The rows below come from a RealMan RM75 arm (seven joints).
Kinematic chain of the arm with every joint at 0, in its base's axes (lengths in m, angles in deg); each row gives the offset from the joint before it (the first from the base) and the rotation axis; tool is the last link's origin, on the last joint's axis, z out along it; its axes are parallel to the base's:
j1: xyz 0 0 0.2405 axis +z
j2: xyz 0 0 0 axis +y
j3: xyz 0 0 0.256 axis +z
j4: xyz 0 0 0 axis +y
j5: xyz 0 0 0.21 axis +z
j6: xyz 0 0 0 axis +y
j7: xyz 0 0 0.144 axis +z
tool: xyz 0 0 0
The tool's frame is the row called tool.
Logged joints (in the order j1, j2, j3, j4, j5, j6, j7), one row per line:
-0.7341, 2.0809, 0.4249, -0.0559, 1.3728, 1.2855, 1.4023
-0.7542, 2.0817, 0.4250, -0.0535, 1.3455, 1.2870, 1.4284
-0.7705, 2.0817, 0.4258, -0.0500, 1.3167, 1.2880, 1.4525
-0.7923, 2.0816, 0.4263, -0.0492, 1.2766, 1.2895, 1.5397
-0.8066, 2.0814, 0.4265, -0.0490, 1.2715, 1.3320, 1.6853
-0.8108, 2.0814, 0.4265, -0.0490, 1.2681, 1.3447, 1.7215
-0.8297, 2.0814, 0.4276, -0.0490, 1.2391, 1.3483, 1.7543
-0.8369, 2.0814, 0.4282, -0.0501, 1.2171, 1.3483, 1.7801
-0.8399, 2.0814, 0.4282, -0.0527, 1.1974, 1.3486, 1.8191
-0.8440, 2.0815, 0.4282, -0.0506, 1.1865, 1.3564, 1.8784
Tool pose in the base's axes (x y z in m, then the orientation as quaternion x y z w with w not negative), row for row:
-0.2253, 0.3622, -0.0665, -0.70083, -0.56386, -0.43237, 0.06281
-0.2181, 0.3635, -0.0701, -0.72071, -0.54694, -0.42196, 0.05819
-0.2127, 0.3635, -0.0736, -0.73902, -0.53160, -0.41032, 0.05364
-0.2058, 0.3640, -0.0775, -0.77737, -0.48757, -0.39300, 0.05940
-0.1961, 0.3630, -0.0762, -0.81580, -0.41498, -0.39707, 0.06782
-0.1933, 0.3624, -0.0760, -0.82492, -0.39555, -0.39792, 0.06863
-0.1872, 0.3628, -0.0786, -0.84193, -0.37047, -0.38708, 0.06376
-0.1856, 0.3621, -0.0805, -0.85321, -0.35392, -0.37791, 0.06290
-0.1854, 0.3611, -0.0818, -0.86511, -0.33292, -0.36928, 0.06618
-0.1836, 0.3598, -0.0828, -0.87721, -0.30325, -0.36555, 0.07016
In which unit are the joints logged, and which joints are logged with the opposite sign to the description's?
The joints are logged in radians. Opposite sign: j2, j4, j5, j6.
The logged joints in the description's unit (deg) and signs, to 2 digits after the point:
-42.06, -119.23, 24.34, 3.20, -78.66, -73.65, 80.35
-43.21, -119.27, 24.35, 3.07, -77.09, -73.74, 81.84
-44.15, -119.27, 24.40, 2.86, -75.44, -73.80, 83.22
-45.40, -119.27, 24.43, 2.82, -73.14, -73.88, 88.22
-46.21, -119.26, 24.44, 2.81, -72.85, -76.32, 96.56
-46.46, -119.26, 24.44, 2.81, -72.66, -77.05, 98.63
-47.54, -119.26, 24.50, 2.81, -71.00, -77.25, 100.51
-47.95, -119.26, 24.53, 2.87, -69.73, -77.25, 101.99
-48.12, -119.26, 24.53, 3.02, -68.61, -77.27, 104.23
-48.36, -119.26, 24.53, 2.90, -67.98, -77.72, 107.62

